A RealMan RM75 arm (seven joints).
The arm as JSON. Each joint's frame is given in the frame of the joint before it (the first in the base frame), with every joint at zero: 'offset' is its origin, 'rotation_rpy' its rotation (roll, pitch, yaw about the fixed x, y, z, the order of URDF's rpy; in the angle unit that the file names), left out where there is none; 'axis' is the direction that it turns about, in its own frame. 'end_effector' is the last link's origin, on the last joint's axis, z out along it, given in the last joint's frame.
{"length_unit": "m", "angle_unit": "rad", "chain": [
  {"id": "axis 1", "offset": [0.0, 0.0, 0.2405], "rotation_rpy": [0.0, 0.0, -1.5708], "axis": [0.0, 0.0, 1.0]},
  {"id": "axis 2", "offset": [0.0, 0.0, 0.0], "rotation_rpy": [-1.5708, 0.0, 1.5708], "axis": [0.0, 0.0, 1.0]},
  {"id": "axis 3", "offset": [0.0, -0.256, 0.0], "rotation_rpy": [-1.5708, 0.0, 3.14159], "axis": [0.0, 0.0, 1.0]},
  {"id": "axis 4", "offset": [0.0, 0.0, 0.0], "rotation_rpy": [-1.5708, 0.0, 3.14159], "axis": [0.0, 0.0, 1.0]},
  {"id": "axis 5", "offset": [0.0, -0.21, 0.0], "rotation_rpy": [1.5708, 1.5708, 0.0], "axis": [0.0, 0.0, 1.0]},
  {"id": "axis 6", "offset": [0.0, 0.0, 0.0], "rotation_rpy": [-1.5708, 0.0, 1.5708], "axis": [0.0, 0.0, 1.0]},
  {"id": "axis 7", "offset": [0.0, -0.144, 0.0], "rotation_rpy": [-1.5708, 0.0, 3.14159], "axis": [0.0, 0.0, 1.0]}
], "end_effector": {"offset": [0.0, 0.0, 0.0], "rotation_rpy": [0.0, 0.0, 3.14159]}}
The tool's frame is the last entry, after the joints.
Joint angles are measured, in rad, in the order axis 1, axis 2, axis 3, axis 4, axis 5, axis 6, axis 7. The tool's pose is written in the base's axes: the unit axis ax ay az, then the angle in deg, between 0 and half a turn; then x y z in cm. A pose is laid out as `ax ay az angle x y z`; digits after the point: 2 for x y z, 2 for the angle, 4 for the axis.
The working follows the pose.
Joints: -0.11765, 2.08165, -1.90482, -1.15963, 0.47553, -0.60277, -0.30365
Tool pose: -0.9034 0.2876 0.3182 96.13 28.06 29.33 2.00
Where each joint sits with the arm in this pose, in the base's axes (m; each line is computed from the numbers above, not from the rounded line before):
axis 1: 0.0000 0.0000 0.2405
axis 2: 0.0000 0.0000 0.2405
axis 3: 0.2218 -0.0262 0.1153
axis 4: 0.2218 -0.0262 0.1153
axis 5: 0.2852 0.1494 0.0192
axis 6: 0.2852 0.1494 0.0192
axis 7: 0.2806 0.2933 0.0200
the tool: 0.2806 0.2933 0.0200

